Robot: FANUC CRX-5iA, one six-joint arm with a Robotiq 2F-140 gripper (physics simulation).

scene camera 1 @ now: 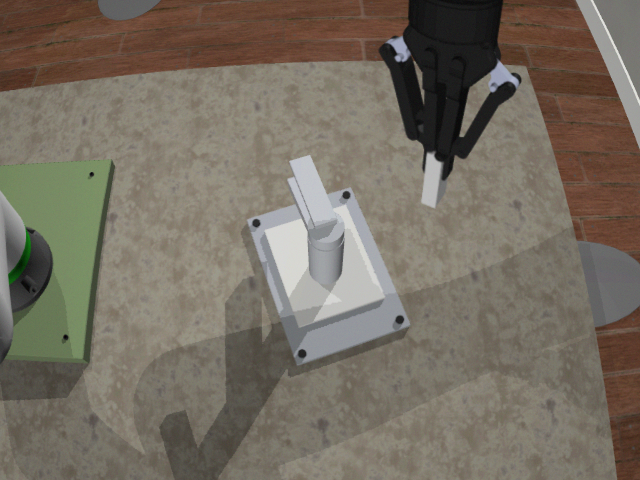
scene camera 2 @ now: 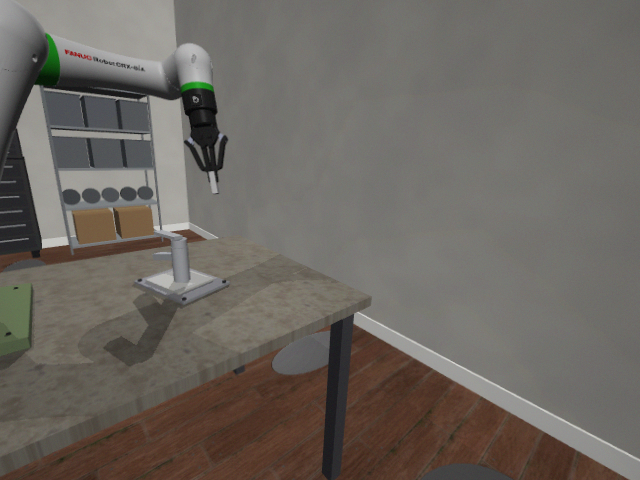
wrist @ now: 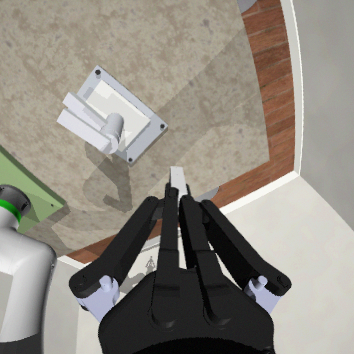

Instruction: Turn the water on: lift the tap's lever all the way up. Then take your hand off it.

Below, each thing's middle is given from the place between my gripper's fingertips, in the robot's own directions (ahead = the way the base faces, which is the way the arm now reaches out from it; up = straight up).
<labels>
I see the flat lever point(scene camera 1: 326, 228) 140 mm below my hand, 100 mm to the left of it and 100 mm behind it. The rest, counted from my hand: base plate point(scene camera 1: 383, 317) (280 mm below, 100 mm behind, 60 mm to the left).
</labels>
